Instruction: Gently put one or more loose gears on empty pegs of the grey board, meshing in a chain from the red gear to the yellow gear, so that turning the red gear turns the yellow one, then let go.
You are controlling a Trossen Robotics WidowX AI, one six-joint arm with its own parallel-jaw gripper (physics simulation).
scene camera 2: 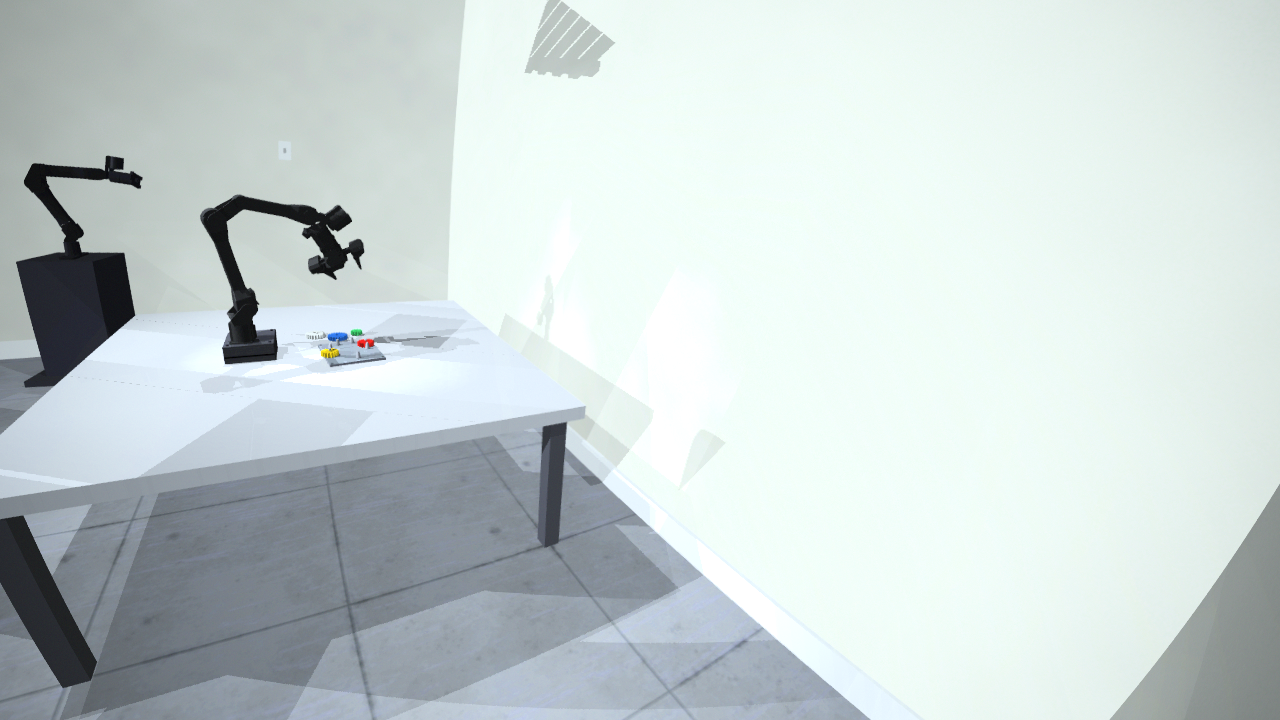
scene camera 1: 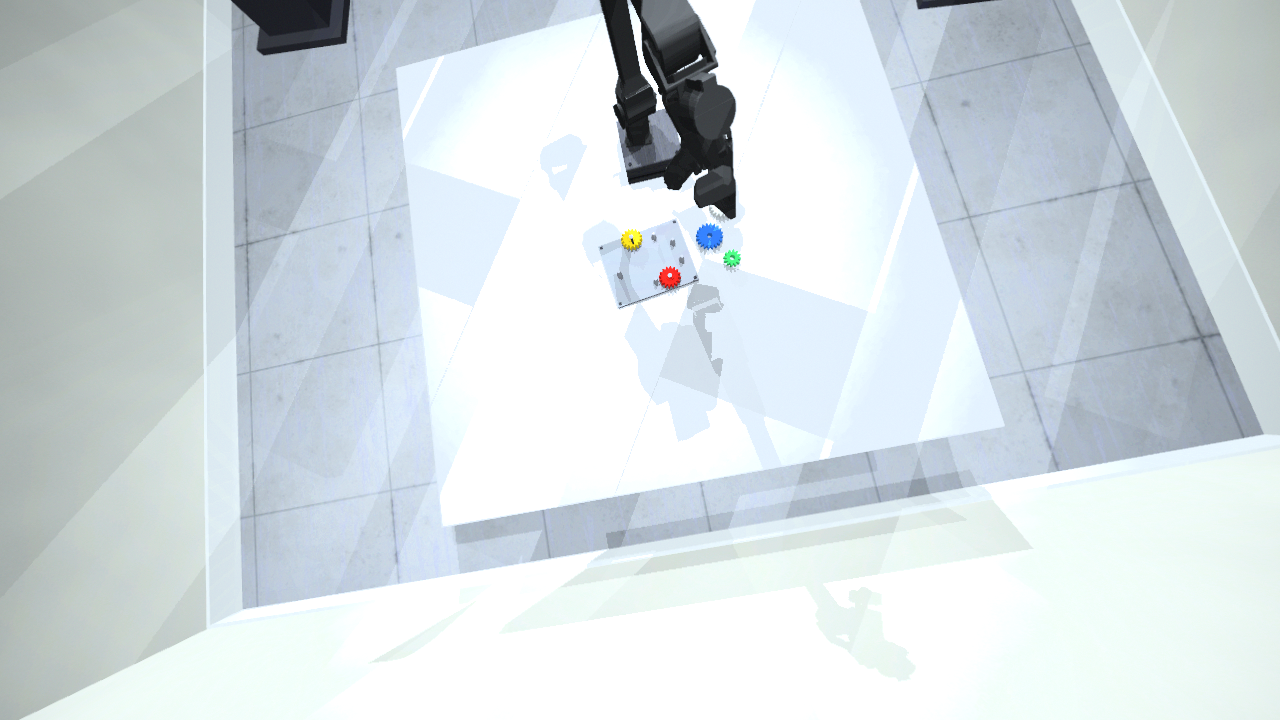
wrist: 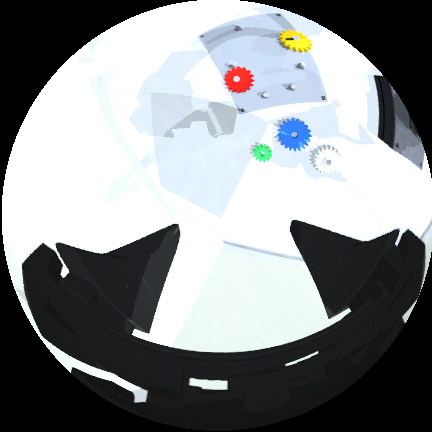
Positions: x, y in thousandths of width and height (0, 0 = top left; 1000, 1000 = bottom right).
My gripper (scene camera 1: 572, 281) is open, with nothing in its grasp. Also in view: a blue gear (wrist: 666, 297). Further things: a grey board (scene camera 1: 500, 372).
My gripper also shows in scene camera 2 (scene camera 2: 272, 380) and in the wrist view (wrist: 547, 527). The grey board is seen too in the wrist view (wrist: 596, 110).
